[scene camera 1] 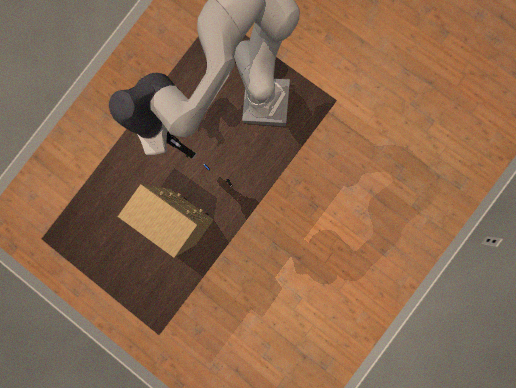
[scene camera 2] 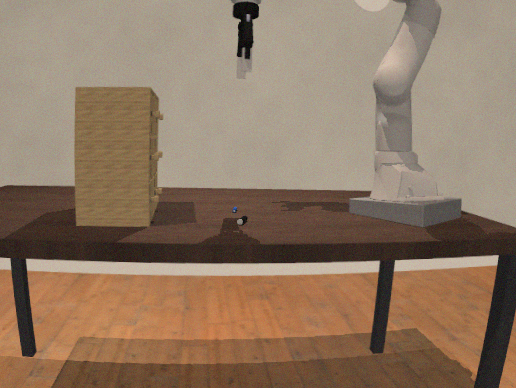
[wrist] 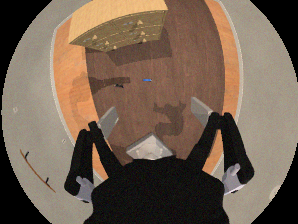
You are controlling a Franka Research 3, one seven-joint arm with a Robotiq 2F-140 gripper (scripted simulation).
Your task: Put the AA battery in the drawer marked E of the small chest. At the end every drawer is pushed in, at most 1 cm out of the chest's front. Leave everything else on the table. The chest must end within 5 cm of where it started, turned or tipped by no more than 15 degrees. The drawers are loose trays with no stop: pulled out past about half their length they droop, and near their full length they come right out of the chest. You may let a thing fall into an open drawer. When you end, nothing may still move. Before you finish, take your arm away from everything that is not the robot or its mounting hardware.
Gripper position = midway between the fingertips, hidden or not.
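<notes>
There's a wooden chest (scene camera 2: 112,124) here, and you get the chest (scene camera 1: 147,213) from another camera too. As for the gripper (scene camera 2: 243,75), it's visible there, and so is the gripper (wrist: 153,108).
</notes>
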